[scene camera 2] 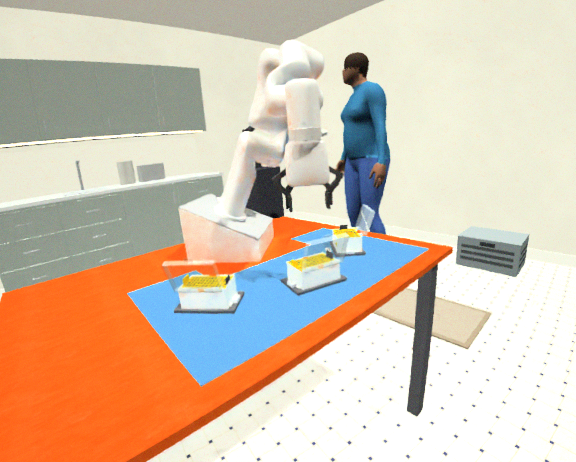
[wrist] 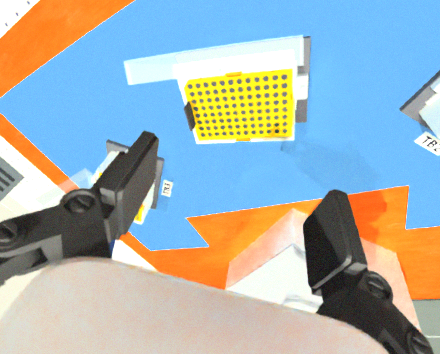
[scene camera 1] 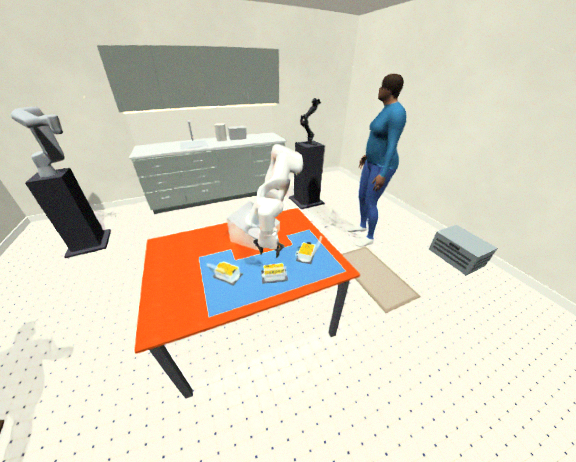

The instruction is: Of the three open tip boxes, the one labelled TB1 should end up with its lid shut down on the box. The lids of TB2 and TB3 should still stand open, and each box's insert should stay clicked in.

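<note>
The middle tip box has its yellow insert seated and its clear lid standing open. Its label does not show; the other two labels read TB2 and TB3, so it is TB1. TB3 stands at the right in scene camera 1, its lid open. TB2 stands at the left, its lid open. Both show yellow inserts. My gripper is open and empty, well above the table, on the arm-base side of TB1.
The boxes stand on dark bases on a blue mat, on an orange table. The arm's pale base block stands behind the mat. A person stands beyond the table.
</note>
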